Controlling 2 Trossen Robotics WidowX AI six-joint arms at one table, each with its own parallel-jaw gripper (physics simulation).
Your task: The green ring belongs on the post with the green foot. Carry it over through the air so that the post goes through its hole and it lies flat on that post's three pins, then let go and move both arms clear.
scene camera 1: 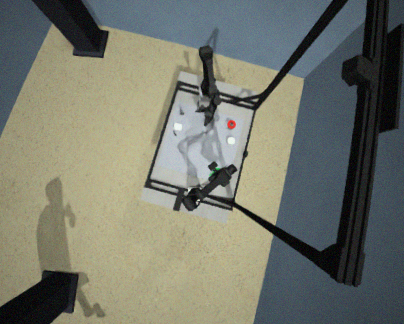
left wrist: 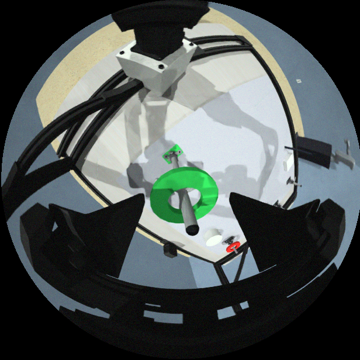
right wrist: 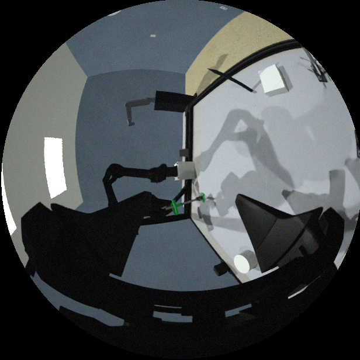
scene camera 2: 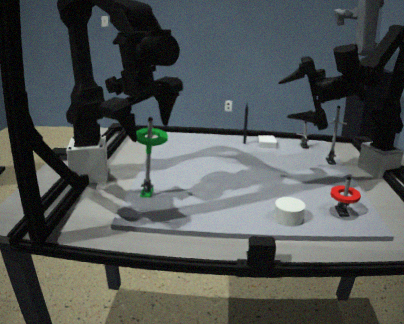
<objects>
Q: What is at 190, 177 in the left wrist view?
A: A green ring.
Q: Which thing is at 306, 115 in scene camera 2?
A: The right gripper.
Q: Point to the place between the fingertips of the left gripper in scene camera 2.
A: At 150, 133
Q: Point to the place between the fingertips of the right gripper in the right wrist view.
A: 193, 197
</objects>
